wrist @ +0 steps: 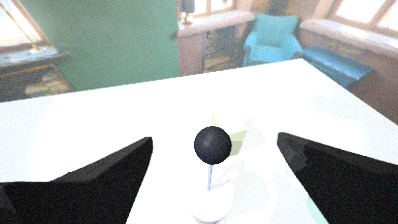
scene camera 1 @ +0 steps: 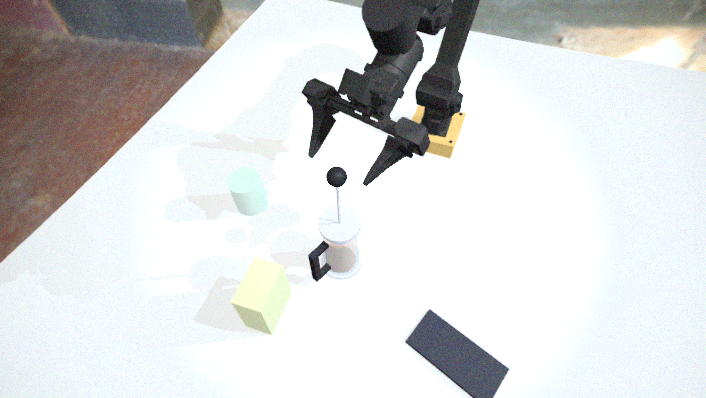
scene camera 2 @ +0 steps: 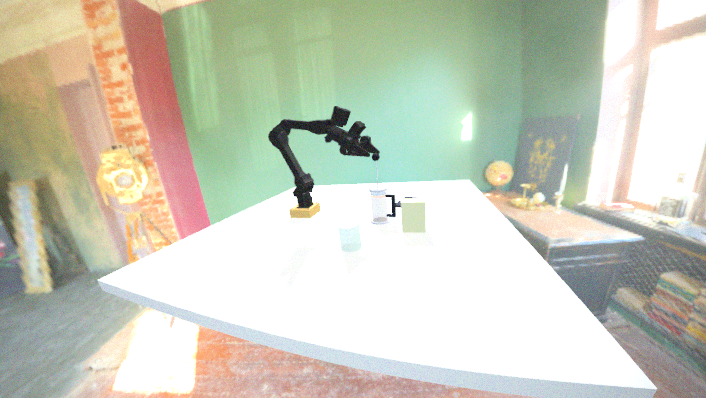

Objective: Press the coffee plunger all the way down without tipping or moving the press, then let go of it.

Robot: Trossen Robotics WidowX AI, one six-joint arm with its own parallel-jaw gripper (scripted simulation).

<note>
My gripper (scene camera 1: 336,170) is open, with nothing in its grasp. I also see a glass coffee press (scene camera 1: 339,226) and a yellow-green box (scene camera 1: 264,292).
The glass coffee press is seen too in scene camera 2 (scene camera 2: 378,195). My gripper is seen too in the wrist view (wrist: 214,140) and in scene camera 2 (scene camera 2: 374,154).
</note>
